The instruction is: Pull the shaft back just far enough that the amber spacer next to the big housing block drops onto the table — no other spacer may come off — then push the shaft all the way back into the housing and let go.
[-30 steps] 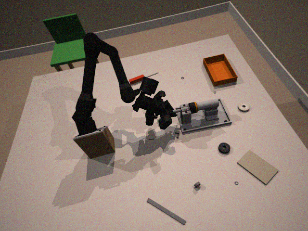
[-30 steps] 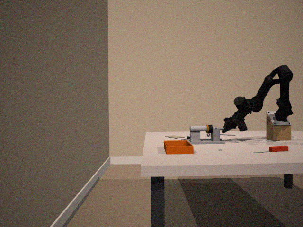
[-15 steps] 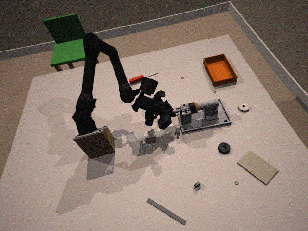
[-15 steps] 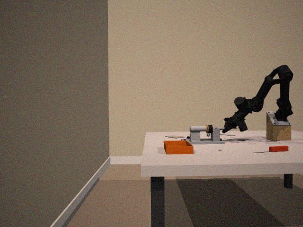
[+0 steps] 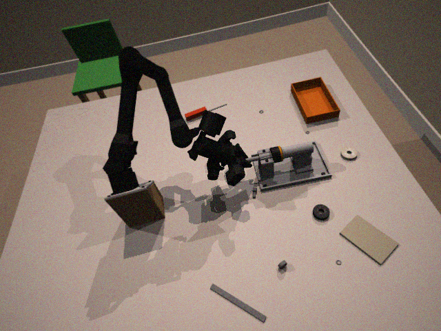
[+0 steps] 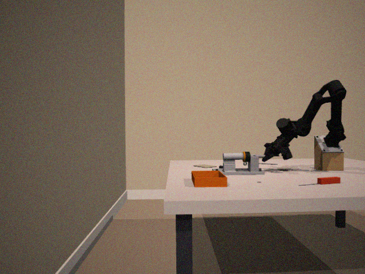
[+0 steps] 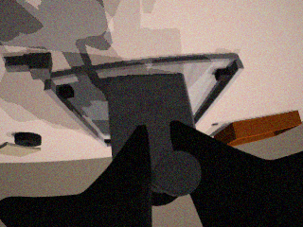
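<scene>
Right now the shaft is 4 cm ahead of my gripper tip and 2 cm above it. Also, from my gripper tip: bolt (8 cm to the right, 5 cm below, 1 cm behind); then amber spacer (10 cm ahead, 2 cm above); then black spacer (7 cm ahead, 2 cm above).
</scene>
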